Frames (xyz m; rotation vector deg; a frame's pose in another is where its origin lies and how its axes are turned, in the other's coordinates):
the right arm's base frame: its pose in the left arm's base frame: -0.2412 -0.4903 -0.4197 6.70 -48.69 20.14
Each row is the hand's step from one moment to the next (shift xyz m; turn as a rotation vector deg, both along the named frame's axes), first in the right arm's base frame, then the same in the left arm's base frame.
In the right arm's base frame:
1: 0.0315 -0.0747 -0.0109 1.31 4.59 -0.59
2: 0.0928 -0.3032 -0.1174 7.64 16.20 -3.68
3: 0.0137 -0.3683 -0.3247 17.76 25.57 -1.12
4: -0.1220 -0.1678 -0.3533 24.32 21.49 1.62
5: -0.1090 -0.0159 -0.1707 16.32 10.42 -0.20
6: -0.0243 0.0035 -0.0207 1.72 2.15 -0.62
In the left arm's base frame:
1: 0.0530 -0.0592 0.0194 -0.39 4.78 0.42
2: 0.2461 -0.2318 0.0041 1.60 18.01 2.71
3: 0.3689 -0.2634 -0.1892 2.64 28.77 11.65
4: 0.2369 -0.1037 -0.3178 6.08 25.98 18.54
5: 0.0613 -0.0020 -0.1937 6.40 14.00 11.75
6: -0.0012 0.0020 -0.0320 0.73 2.60 0.80

